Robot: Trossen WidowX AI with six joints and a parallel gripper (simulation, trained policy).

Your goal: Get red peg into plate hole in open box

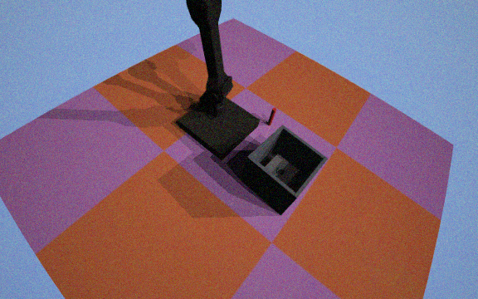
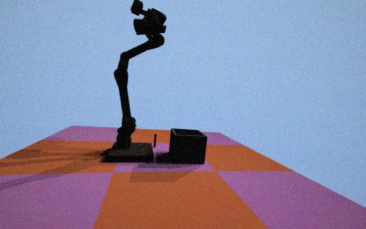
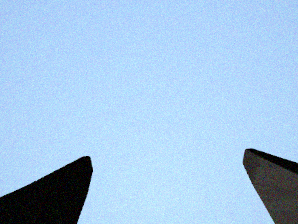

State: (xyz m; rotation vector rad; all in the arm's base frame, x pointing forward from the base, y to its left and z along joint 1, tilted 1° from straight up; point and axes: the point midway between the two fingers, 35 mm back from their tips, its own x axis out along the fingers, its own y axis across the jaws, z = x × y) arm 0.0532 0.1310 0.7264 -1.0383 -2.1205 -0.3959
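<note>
Right now the red peg is 11 cm ahead of my gripper tip, 1 cm to the left of it and 75 cm below it. From my gripper tip the other things lie so: grey plate: 29 cm ahead, 14 cm to the right, 74 cm below.
</note>
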